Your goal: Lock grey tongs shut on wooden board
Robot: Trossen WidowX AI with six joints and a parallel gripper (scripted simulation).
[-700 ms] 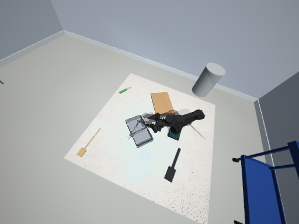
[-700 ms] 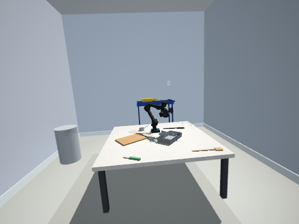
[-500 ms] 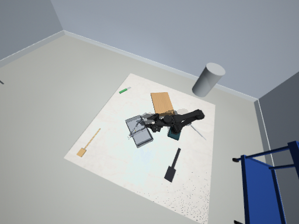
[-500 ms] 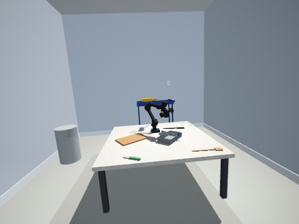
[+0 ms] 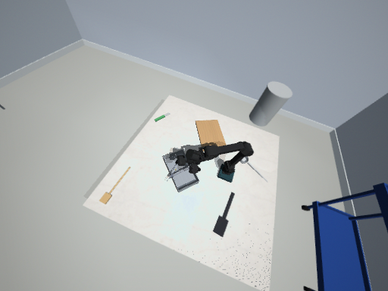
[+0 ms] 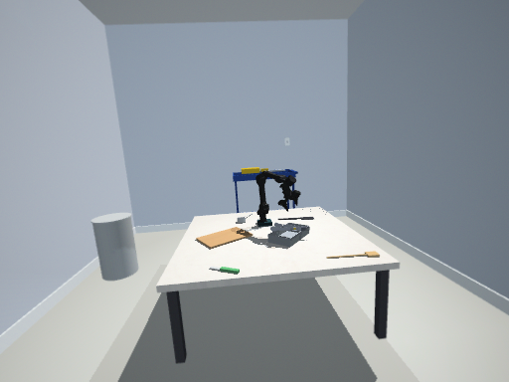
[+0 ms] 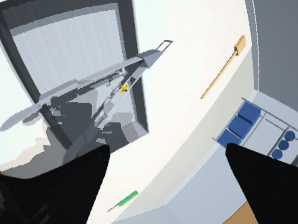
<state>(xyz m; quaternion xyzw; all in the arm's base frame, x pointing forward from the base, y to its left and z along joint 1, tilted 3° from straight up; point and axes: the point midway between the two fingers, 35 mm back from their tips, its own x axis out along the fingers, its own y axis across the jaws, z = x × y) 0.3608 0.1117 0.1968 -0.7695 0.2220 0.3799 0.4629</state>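
The grey roasting tin lies 30 mm to the right of my gripper tip and 190 mm below it. Also, from my gripper tip: wooden board: 200 mm behind, 470 mm to the right, 210 mm below; then black spatula: 400 mm behind, 220 mm to the left, 210 mm below; then green-handled tool: 310 mm ahead, 560 mm to the right, 210 mm below.
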